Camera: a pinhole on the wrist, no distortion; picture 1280 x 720 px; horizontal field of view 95.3 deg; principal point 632.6 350.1 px. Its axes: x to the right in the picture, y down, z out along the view. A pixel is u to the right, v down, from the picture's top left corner.
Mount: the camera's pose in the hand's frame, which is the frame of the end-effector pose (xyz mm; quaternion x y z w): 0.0 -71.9 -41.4 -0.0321 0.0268 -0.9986 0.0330
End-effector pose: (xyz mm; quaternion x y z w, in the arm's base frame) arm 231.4 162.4 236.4 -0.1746 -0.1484 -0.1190 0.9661
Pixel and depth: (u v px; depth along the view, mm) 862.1 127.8 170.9
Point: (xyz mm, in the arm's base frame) 136.6 205.5 345.3
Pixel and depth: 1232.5 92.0 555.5
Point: -384.8 565.6 527.0
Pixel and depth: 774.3 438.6 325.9
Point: 70.8 148.0 517.4
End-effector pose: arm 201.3 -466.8 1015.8 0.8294 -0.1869 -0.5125 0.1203
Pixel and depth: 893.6 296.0 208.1
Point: 27.1 -370.6 976.1
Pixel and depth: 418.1 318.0 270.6
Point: 60.7 -460.9 798.0
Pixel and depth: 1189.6 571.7 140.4
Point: 85.8 -287.9 1011.5
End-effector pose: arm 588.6 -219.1 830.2 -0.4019 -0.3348 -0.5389 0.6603
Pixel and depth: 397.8 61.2 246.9
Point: 650.8 -79.4 1009.6
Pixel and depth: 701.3 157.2 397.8
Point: 614.6 122.7 964.3
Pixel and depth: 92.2 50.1 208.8
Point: 662.8 -160.6 1071.1
